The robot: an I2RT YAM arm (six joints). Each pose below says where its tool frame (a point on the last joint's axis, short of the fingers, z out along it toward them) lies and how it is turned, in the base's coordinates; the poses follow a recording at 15 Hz.
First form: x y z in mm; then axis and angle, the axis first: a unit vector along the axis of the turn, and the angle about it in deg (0 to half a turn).
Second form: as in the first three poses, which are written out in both.
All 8 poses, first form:
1: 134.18 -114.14 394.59 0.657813 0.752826 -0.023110 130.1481
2: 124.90 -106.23 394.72 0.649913 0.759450 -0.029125 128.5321
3: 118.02 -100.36 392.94 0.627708 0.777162 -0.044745 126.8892
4: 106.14 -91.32 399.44 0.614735 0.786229 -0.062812 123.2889
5: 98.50 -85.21 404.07 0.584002 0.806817 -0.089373 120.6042
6: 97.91 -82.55 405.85 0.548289 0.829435 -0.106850 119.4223
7: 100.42 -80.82 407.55 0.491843 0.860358 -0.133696 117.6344
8: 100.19 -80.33 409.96 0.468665 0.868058 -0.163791 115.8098
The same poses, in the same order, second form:
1: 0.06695 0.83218 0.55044; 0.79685 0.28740 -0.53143; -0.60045 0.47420 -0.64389; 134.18 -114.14 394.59
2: 0.06256 0.82384 0.56337; 0.77827 0.31311 -0.54430; -0.62481 0.47250 -0.62158; 124.90 -106.23 394.72
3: 0.03026 0.81645 0.57663; 0.74487 0.36626 -0.55769; -0.66652 0.44639 -0.59707; 118.02 -100.36 392.94
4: 0.03645 0.80110 0.59741; 0.69609 0.40858 -0.59036; -0.71703 0.43738 -0.54275; 106.14 -91.32 399.44
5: 0.00559 0.78799 0.61567; 0.63414 0.47325 -0.61147; -0.77320 0.39384 -0.49705; 98.50 -85.21 404.07
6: -0.04294 0.77124 0.63509; 0.58510 0.53468 -0.60973; -0.80982 0.34541 -0.47422; 97.91 -82.55 405.85
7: -0.10971 0.73788 0.66596; 0.50099 0.61972 -0.60412; -0.85847 0.26736 -0.43766; 100.42 -80.82 407.55
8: -0.12011 0.73141 0.67128; 0.43650 0.64621 -0.62600; -0.89165 0.21783 -0.39688; 100.19 -80.33 409.96
